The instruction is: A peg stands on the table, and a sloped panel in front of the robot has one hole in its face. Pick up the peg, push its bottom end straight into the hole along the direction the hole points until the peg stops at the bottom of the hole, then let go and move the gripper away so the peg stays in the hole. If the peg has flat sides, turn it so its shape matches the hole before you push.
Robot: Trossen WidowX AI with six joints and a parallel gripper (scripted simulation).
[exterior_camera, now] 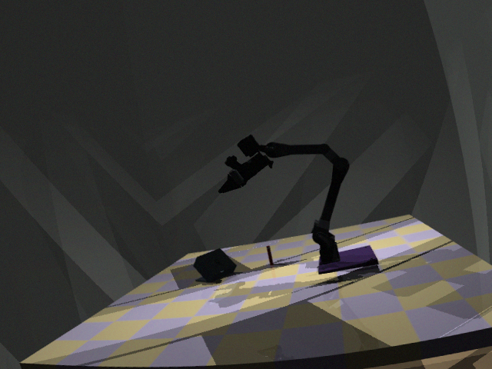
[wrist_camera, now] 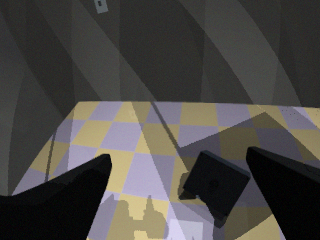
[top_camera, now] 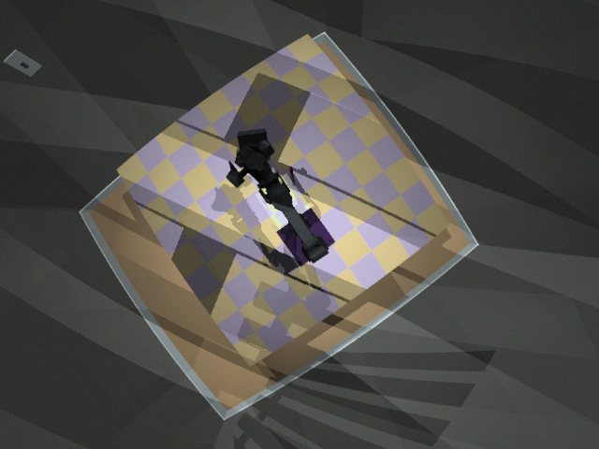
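Right now the red round peg is 100 mm behind my gripper tip, 150 mm to the right of it and 280 mm below it. From my gripper tip the other things lie so: sloped panel 120 mm ahead, 80 mm to the right, 290 mm below.
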